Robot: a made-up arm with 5 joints. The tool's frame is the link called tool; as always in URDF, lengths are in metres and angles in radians. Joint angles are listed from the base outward.
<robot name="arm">
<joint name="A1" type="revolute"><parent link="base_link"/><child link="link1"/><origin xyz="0.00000 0.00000 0.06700" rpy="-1.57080 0.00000 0.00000"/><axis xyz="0 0 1"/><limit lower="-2.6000" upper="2.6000"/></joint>
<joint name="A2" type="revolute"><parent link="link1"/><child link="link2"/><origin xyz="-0.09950 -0.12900 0.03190" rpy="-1.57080 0.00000 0.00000"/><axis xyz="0 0 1"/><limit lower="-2.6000" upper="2.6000"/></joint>
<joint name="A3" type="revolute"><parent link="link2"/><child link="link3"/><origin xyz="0.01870 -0.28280 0.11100" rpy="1.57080 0.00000 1.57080"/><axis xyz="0 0 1"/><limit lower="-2.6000" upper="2.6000"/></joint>
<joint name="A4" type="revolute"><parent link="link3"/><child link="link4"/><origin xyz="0.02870 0.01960 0.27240" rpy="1.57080 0.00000 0.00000"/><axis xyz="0 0 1"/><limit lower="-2.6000" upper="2.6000"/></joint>
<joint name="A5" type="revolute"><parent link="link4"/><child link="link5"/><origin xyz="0.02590 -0.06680 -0.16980" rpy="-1.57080 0.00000 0.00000"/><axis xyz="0 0 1"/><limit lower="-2.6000" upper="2.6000"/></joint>
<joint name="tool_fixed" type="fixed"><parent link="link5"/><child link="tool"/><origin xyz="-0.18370 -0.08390 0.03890" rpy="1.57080 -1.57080 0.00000"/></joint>
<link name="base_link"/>
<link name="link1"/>
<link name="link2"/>
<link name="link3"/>
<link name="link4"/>
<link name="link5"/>
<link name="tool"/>
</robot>
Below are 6 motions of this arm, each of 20 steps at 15 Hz.
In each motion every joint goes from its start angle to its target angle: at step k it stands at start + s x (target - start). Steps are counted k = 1, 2, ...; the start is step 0. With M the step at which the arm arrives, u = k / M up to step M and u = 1 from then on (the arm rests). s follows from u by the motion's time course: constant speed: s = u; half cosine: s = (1 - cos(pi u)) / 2; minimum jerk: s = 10 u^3 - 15 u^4 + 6 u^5.
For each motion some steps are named. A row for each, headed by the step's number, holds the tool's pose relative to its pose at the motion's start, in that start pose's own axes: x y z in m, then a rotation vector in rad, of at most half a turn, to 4 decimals.
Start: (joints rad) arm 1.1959 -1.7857 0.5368 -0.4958 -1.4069
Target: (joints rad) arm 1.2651 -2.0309 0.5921 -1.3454 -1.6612
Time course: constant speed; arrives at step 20
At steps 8, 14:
8: -0.0426 0.0129 0.0052 -0.0905 0.2581 0.0368
14: -0.0819 0.0193 0.0037 -0.1712 0.4487 0.0832

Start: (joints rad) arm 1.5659 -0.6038 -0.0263 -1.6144 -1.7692
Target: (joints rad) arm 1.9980 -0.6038 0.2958 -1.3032 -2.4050
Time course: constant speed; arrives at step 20
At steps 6, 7, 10, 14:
6: -0.0610 0.0095 -0.0824 -0.2964 -0.1366 0.1374
7: -0.0702 0.0082 -0.0965 -0.3441 -0.1613 0.1592
10: -0.0959 -0.0003 -0.1385 -0.4835 -0.2387 0.2226
14: -0.1245 -0.0214 -0.1925 -0.6606 -0.3496 0.3025

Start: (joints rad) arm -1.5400 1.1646 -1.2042 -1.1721 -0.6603
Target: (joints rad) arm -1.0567 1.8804 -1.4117 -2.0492 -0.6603
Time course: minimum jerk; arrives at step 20
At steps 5, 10, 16, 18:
5: 0.0288 0.0229 -0.0314 -0.0947 0.0313 -0.1018
10: 0.1551 0.0543 -0.1563 -0.4155 0.0837 -0.5528
16: 0.3020 -0.0161 -0.2573 -0.6681 0.0176 -1.1401
18: 0.3169 -0.0297 -0.2638 -0.6880 0.0021 -1.2093

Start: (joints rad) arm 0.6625 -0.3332 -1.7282 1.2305 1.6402
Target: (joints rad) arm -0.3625 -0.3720 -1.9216 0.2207 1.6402
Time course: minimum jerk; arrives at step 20
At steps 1, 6, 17, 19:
1: -0.0004 0.0000 -0.0001 -0.0001 -0.0023 -0.0005
6: -0.0537 0.0082 -0.0209 -0.0165 -0.3264 -0.0654
17: -0.1288 0.0809 -0.2501 -0.2792 -1.9099 -0.4295
19: -0.1250 0.0828 -0.2571 -0.2936 -1.9577 -0.4429

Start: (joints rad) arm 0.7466 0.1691 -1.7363 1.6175 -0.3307
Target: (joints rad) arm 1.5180 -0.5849 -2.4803 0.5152 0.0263
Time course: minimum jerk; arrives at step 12
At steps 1, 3, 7, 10, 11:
1: 0.0004 -0.0002 0.0012 -0.0024 0.0052 -0.0008
3: 0.0087 -0.0024 0.0219 -0.0564 0.0982 -0.0231
7: 0.0471 0.0032 0.0961 -0.5229 0.2848 -0.3497
10: 0.0483 0.0010 0.1296 -0.7922 0.0902 -0.6255
11: 0.0472 0.0004 0.1334 -0.8145 0.0598 -0.6535

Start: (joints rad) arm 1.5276 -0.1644 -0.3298 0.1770 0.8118
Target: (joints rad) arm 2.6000 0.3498 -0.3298 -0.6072 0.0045
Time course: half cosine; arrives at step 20
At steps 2, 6, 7, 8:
2: 0.0044 -0.0028 -0.0046 -0.0109 0.0028 -0.0356
6: 0.0356 -0.0293 -0.0453 -0.1173 0.0521 -0.3007
7: 0.0453 -0.0421 -0.0634 -0.1673 0.0828 -0.3971
8: 0.0539 -0.0580 -0.0849 -0.2277 0.1234 -0.4998

